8 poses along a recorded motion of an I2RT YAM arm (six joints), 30 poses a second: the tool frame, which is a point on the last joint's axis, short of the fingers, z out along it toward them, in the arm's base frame.
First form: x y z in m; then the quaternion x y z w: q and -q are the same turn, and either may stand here.
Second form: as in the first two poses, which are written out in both.
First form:
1: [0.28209 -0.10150 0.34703 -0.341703 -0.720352 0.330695 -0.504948]
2: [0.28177 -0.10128 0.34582 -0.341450 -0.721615 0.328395 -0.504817]
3: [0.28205 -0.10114 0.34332 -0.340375 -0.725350 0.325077 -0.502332]
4: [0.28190 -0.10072 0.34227 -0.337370 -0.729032 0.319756 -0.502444]
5: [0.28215 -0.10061 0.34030 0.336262 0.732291 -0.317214 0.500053]
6: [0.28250 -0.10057 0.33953 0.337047 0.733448 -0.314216 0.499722]
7: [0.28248 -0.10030 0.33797 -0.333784 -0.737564 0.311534 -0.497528]
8: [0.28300 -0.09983 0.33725 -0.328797 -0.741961 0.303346 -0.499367]
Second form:
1: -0.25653 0.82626 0.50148 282.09; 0.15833 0.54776 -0.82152 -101.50; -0.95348 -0.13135 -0.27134 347.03; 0 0 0 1
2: -0.25714 0.82435 0.50431 281.77; 0.16123 0.55114 -0.81869 -101.28; -0.95283 -0.12921 -0.27463 345.82; 0 0 0 1
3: -0.26362 0.82037 0.50744 282.05; 0.16719 0.55694 -0.81355 -101.14; -0.95003 -0.12963 -0.28398 343.32; 0 0 0 1
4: -0.26746 0.81323 0.51684 281.90; 0.17059 0.56788 -0.80524 -100.72; -0.94835 -0.12721 -0.29061 342.27; 0 0 0 1
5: -0.27375 0.80973 0.51903 282.15; 0.17524 0.57261 -0.80088 -100.61; -0.94570 -0.12829 -0.29864 340.30; 0 0 0 1
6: -0.27335 0.80845 0.52123 282.50; 0.18037 0.57534 -0.79778 -100.57; -0.94485 -0.12406 -0.30309 339.53; 0 0 0 1
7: -0.28211 0.80237 0.52595 282.48; 0.18238 0.58307 -0.79169 -100.30; -0.94189 -0.12742 -0.31082 337.97; 0 0 0 1
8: -0.28505 0.79087 0.54154 283.00; 0.18495 0.59975 -0.77852 -99.83; -0.94050 -0.12176 -0.31723 337.25; 0 0 0 1
